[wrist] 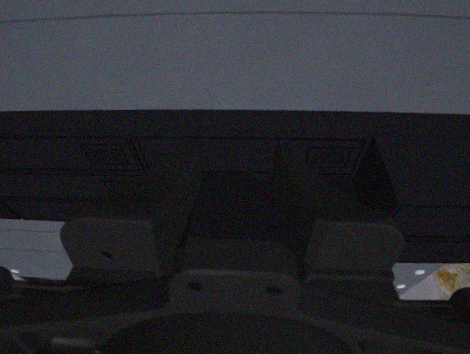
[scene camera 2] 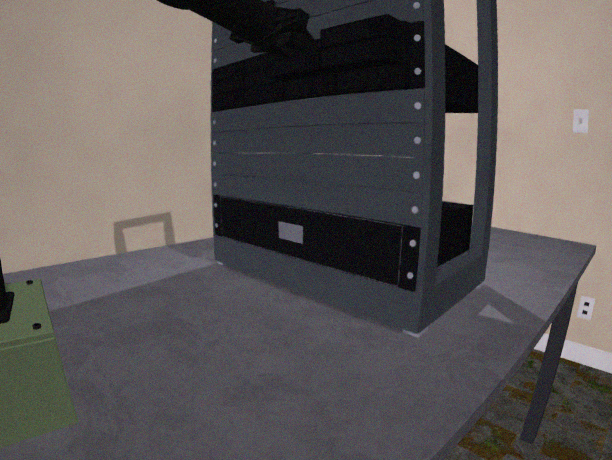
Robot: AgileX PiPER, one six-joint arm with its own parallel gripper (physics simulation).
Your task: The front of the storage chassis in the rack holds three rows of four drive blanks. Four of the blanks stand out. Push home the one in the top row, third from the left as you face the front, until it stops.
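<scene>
The black storage chassis (scene camera 2: 350, 80) (wrist: 225, 122) sits in the grey rack (scene camera 2: 434, 160). In the wrist view, the top-row blank (wrist: 175, 150) in front of my fingers appears to be the third from the left. Its face looks roughly level with the blank (wrist: 102, 152) to its left; the dark picture hides any small step. The blank (wrist: 430, 170) to its right stands out, with its dark left side showing. My gripper (scene camera 2: 311, 46) (wrist: 237, 160) is open, with an empty gap between the fingers. Its tips are at the middle blank's face; contact cannot be told.
Grey blanking panels (scene camera 2: 320, 135) (wrist: 235, 65) cover the rack above and below the chassis. A lower black unit (scene camera 2: 345, 245) carries a pale label. The rack stands on the grey table (scene camera 2: 250, 360). A green block (scene camera 2: 30, 380) is at the left.
</scene>
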